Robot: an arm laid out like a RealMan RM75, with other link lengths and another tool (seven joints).
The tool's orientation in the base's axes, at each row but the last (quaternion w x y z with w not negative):
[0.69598, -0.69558, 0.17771, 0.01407]
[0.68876, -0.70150, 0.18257, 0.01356]
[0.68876, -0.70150, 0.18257, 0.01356]
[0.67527, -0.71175, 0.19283, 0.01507]
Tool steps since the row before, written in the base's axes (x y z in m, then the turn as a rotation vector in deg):
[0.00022, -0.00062, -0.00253, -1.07, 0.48, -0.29]
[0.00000, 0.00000, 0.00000, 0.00, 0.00, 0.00]
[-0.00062, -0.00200, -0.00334, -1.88, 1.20, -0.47]
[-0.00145, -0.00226, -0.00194, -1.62, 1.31, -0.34]
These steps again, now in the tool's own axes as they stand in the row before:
[0.00102, 0.00236, -0.00048, -1.03, 0.58, 0.23]
[0.00000, 0.00000, 0.00000, 0.00, 0.00, 0.00]
[0.00080, 0.00335, -0.00192, -1.91, 0.99, 0.75]
[-0.00022, 0.00231, -0.00236, -1.74, 0.78, 0.91]

